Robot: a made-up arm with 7 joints. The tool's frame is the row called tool.
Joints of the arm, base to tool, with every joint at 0 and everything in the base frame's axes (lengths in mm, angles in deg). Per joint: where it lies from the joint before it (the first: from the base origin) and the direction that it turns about. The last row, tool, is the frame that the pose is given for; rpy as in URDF.
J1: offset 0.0 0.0 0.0 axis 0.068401 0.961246 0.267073
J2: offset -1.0 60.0 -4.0 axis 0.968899 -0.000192 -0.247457
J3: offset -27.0 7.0 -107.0 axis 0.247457 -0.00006 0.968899
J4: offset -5.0 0.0 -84.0 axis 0.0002 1 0.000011
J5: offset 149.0 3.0 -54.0 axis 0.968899 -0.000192 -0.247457
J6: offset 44.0 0.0 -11.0 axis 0.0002 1 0.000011
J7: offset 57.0 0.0 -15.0 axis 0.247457 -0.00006 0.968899
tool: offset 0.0 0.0 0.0 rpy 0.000 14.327 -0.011
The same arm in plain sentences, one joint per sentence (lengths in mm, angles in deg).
The arm has seven revolute joints in a row. What follows holds with every joint at zero, and every direction is one of the base frame's.
The first joint lies at the same point as the base frame's origin and rotates about the direction (0.068403, 0.961235, 0.26711).
The second joint lies 1 mm along -x and 60 mm along +y and 4 mm along -z from the first joint and rotates about the direction (0.968889, -0.0002, -0.247497).
The third joint lies 27 mm along -x and 7 mm along +y and 107 mm along -z from the second joint and rotates about the direction (0.247497, -0.0001, 0.968889).
The fourth joint lies 5 mm along -x and 84 mm along -z from the third joint and rotates about the direction (0.0002, 1, 0).
The fifth joint lies 149 mm along +x and 3 mm along +y and 54 mm along -z from the fourth joint and rotates about the direction (0.968889, -0.0002, -0.247497).
The sixth joint lies 44 mm along +x and 11 mm along -z from the fifth joint and rotates about the direction (0.0002, 1, 0).
The seventh joint lies 57 mm along +x and 15 mm along -z from the sixth joint and rotates about the direction (0.247497, -0.0001, 0.968889).
The tool frame, which is the frame that the pose is given for, lies at the same point as the seventh joint; its axes are the base frame's turned by roll 0, pitch 14.33 and yaw -0.01 deg (as in URDF: about the fixed x, then y, then z).

